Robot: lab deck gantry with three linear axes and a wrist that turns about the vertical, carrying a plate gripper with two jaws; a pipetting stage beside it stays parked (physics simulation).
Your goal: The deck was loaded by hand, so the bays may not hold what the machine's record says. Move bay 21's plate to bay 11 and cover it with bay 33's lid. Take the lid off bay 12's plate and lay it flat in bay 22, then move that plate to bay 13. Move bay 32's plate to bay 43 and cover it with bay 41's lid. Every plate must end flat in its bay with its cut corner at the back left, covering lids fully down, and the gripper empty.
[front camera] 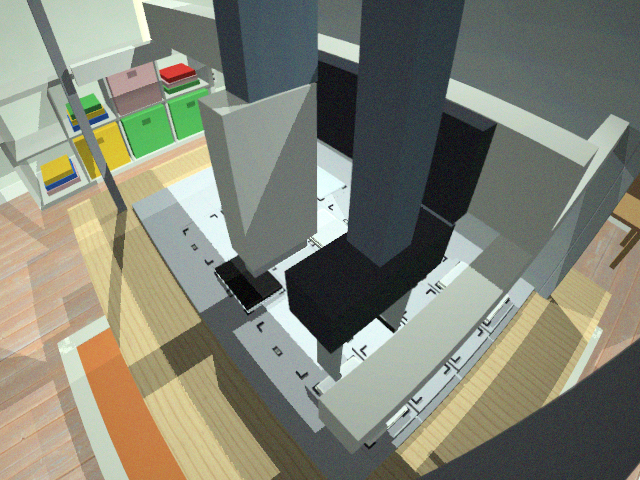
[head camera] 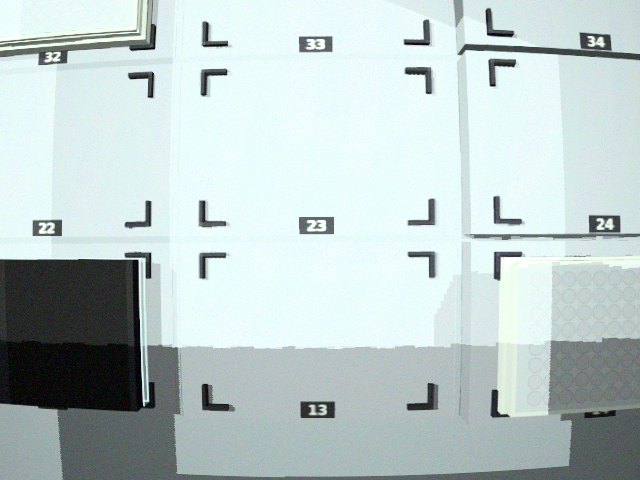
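Observation:
My gripper is open in the front view, its two jaws apart and low over the front part of the deck, with no plate seen between them. A black-topped plate lies in bay 12, a pale rim showing along its right edge. A pale plate lies in bay 32, partly in view. Bay 13 and bay 23 hold no plate. The visible front strip of bay 33 shows no lid. A white lid shows partly in bay 41. Bay 21 is hidden behind the pipetting stage.
A pale plate with wells lies in bay 14. The grey pipetting stage stands left of the gripper, above the deck behind bay 12. A beige gantry beam crosses the right side. Shelves with coloured boxes stand behind.

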